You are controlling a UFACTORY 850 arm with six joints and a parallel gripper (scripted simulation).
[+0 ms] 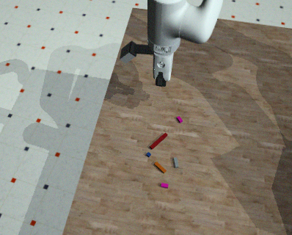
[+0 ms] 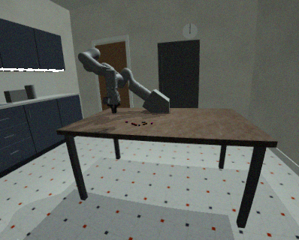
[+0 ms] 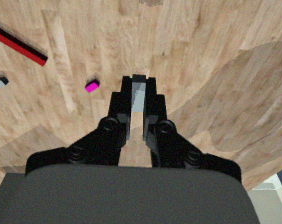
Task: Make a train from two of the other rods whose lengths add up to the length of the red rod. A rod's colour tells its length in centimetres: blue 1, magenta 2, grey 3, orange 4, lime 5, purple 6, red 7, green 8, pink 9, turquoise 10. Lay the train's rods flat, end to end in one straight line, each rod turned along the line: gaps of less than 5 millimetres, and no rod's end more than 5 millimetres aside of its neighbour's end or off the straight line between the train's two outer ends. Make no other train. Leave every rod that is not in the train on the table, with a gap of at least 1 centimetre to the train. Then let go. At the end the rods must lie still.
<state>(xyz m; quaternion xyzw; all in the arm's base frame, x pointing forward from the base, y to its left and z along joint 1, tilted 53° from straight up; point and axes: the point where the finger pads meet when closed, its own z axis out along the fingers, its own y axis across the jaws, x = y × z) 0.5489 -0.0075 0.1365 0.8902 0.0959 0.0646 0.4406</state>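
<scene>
Right now the orange rod is 240 mm to the left of my hand, 120 mm below it and 60 mm behind it. Also, from my hand: blue rod 200 mm to the left, 120 mm below, 10 mm behind; then red rod 150 mm to the left, 120 mm below, 30 mm behind; then grey rod 20 mm below.
</scene>
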